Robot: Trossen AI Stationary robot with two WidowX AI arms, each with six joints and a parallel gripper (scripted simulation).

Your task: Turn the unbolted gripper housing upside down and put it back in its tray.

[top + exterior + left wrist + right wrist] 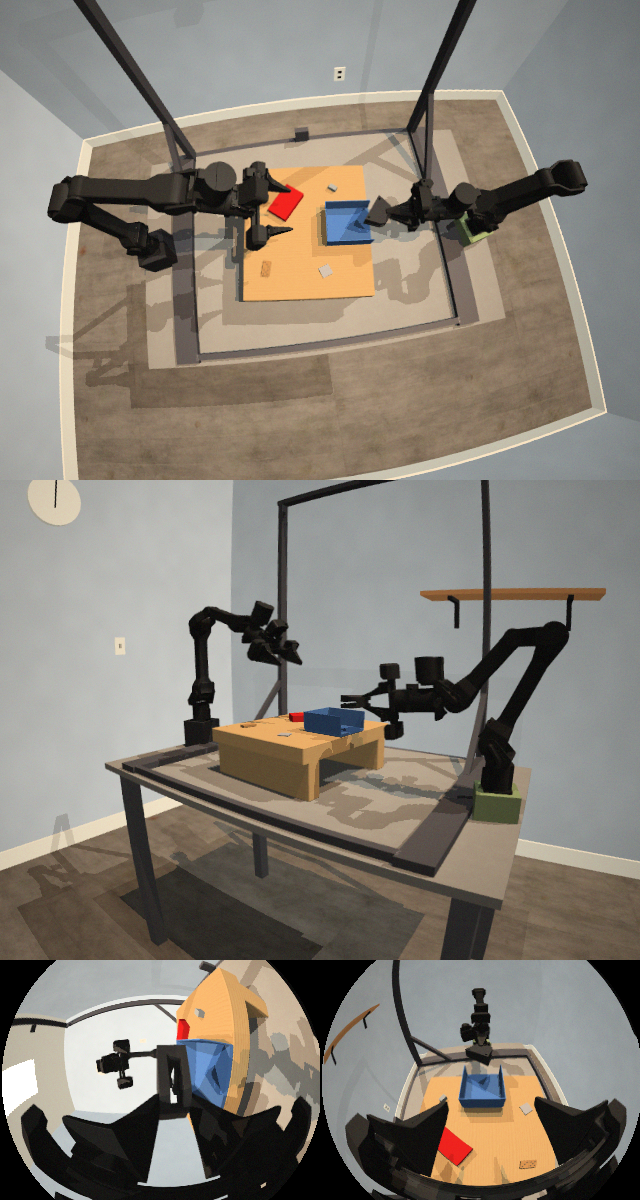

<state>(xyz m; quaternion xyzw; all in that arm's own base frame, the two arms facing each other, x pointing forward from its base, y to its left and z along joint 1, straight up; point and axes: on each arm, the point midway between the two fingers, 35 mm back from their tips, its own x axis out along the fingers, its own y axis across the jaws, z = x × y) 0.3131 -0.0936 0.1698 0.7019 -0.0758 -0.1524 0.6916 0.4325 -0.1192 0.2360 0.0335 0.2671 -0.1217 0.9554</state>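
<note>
Right now my left hand is 50 mm to the left of the dark gripper housing. Round my left hand: orange wooden bench (240 mm to the right, 150 mm below, 10 mm behind); blue tray (150 mm to the right, 80 mm below).
</note>
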